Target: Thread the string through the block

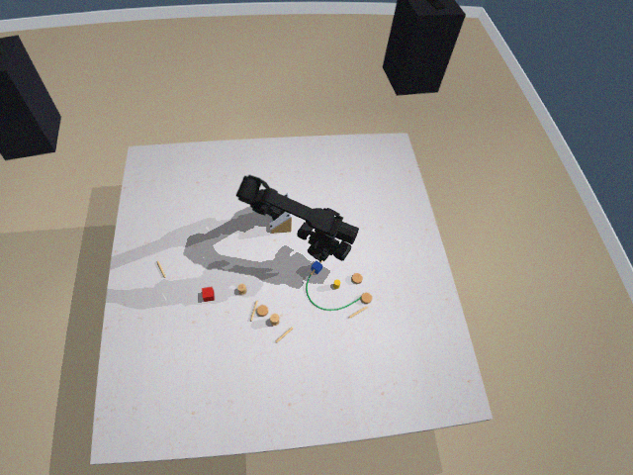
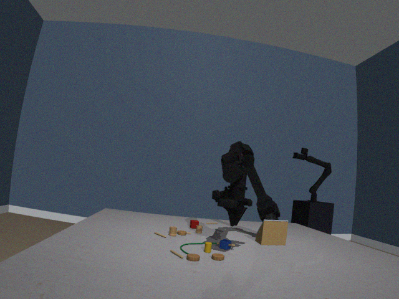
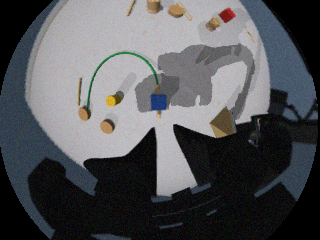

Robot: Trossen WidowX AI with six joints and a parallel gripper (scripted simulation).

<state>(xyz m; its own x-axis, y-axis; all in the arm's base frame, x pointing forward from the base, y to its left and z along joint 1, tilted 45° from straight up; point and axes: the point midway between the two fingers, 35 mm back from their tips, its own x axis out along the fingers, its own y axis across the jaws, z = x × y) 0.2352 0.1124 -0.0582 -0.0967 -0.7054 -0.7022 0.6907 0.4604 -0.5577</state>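
Right now the blue cube is 80 mm below my gripper tip, 20 mm to the right of it and 20 mm ahead of it. The rest, counted from my gripper tip: round wooden button: 170 mm ahead, 130 mm to the left, 80 mm below; then red cube: 420 mm to the right, 70 mm below, 50 mm ahead; then yellow cylinder: 100 mm ahead, 70 mm below, 40 mm to the left.
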